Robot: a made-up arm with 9 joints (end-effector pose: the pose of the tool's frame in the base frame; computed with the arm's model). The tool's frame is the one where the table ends. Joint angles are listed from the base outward.
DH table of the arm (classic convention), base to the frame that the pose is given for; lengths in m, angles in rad. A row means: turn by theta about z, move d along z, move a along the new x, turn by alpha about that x. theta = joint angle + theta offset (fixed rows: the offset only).
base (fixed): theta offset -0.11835, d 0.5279, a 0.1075, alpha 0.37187
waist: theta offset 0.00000, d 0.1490, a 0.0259, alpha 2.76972
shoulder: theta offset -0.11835, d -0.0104, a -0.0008, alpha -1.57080
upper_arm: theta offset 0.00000, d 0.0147, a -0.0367, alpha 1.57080
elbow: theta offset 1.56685, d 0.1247, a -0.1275, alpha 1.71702
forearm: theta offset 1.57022, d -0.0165, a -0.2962, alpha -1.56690
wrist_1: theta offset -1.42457, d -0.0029, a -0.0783, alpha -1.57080
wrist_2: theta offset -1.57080, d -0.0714, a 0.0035, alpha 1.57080
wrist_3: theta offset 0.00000, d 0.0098, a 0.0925, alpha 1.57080
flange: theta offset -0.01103, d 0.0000, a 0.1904, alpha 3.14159
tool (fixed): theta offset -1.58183, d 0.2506, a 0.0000, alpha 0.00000
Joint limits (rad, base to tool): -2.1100..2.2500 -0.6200..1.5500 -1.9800..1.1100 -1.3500..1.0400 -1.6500..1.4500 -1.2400..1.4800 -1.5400..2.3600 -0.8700..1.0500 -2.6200..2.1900
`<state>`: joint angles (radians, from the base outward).
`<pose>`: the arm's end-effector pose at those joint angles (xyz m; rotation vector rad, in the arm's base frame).
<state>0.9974 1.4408 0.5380 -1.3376 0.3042 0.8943 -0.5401 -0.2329 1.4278</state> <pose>-0.3708 -0.2583 0.7178 2.4662 -0.7002 -0.2130</pose>
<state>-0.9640 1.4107 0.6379 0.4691 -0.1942 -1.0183 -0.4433 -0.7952 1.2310</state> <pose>0.3085 -0.2980 0.3350 -0.3587 -2.1105 1.5554</pose>
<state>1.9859 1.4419 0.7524 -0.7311 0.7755 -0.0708 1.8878 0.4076 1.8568</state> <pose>-0.0754 -0.0578 0.4636 -1.8657 1.7114 0.4535</pose>
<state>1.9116 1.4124 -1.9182 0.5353 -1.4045 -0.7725 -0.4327 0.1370 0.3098</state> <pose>-0.2595 -0.0709 0.6540 1.9936 -0.7173 1.2518</pose>
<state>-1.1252 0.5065 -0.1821 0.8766 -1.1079 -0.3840 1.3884 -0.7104 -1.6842</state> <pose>0.2058 -0.3975 0.6559 1.2600 -1.1230 -1.1409</pose>
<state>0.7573 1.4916 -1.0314 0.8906 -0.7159 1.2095 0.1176 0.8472 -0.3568</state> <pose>0.4000 0.2381 0.8195 -0.2379 -0.2190 0.3067</pose>
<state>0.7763 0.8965 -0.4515 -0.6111 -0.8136 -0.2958 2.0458 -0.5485 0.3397</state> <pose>0.1757 0.2677 0.9436 1.0644 1.7713 0.2227</pose>
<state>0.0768 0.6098 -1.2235 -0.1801 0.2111 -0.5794 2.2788 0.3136 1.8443</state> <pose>0.2905 0.1248 0.7309 -1.0900 -1.9215 -0.6784</pose>
